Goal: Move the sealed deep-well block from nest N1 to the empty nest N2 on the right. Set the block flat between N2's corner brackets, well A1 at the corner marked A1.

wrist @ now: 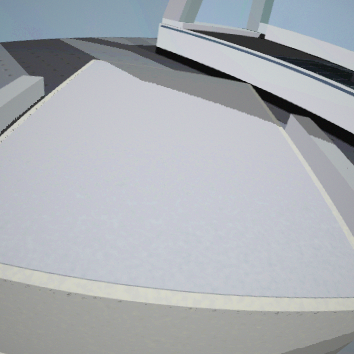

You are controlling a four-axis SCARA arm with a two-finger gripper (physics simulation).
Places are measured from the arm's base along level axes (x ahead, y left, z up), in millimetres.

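Pixels of known places: gripper, fingertip midpoint: [165, 115].
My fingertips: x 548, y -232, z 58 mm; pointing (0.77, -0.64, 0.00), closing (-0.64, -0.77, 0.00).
Behind a point stands the place of what it marks.
The sealed deep-well block [158, 189] {x 502, y -193, z 68 mm} fills most of the wrist view. Its top is a flat pale seal with a cream rim along the near and side edges. My two grey fingers show at its left side [19, 96] and right side [323, 165], pressed against the block's edges. The gripper is shut on the block. The nests, the corner brackets and the A1 mark are hidden under the block or out of view.
A dark perforated deck [49, 60] {x 833, y -271, z 13 mm} shows behind the block. A long white-framed device [253, 70] {x 657, y -450, z 40 mm} with a dark top stands at the back right, with two pale uprights above it.
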